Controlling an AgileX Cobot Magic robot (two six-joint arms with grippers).
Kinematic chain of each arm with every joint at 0, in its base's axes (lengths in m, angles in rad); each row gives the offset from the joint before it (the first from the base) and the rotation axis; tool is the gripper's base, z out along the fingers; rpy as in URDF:
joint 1: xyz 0 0 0.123 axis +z
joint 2: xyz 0 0 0 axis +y
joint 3: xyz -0.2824 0 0.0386 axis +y
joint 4: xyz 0.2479 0 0.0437 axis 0.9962 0 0.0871
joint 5: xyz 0 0 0 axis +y
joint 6: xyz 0.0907 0 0.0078 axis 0.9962 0 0.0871
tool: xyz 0 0 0 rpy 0 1.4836 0
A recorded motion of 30 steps. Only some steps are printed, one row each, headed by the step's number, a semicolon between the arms.
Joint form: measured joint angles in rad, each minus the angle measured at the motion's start. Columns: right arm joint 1, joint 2, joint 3, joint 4, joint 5, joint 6; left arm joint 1, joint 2, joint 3, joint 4, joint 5, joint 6.
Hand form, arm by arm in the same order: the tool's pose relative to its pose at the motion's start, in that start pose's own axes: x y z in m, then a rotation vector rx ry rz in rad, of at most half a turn. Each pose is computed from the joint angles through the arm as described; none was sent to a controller.
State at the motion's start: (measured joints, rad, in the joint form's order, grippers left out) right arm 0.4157 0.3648 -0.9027 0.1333 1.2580 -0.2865; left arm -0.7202 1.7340 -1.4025 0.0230 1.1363 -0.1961
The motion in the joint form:
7: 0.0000 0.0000 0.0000 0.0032 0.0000 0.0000; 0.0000 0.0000 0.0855 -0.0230 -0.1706 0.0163
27: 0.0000 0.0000 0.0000 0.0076 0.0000 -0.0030; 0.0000 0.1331 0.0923 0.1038 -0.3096 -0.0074
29: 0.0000 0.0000 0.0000 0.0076 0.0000 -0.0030; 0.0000 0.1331 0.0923 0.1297 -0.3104 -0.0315
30: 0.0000 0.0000 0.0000 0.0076 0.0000 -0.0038; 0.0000 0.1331 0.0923 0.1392 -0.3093 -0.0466
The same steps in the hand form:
7: -0.0001 0.0003 0.0000 -0.0029 -0.0009 0.0010; 0.0009 -0.0022 0.0196 0.0360 -0.0798 0.0057
27: -0.0002 0.0006 0.0000 -0.0069 -0.0021 -0.0007; -0.0157 0.0022 0.0701 -0.0581 -0.0979 0.0640
29: -0.0002 0.0006 0.0000 -0.0069 -0.0021 -0.0007; -0.0163 0.0039 0.0700 -0.0761 -0.1036 0.0567
30: -0.0002 0.0006 0.0000 -0.0069 -0.0021 -0.0015; -0.0163 0.0045 0.0699 -0.0826 -0.1047 0.0477

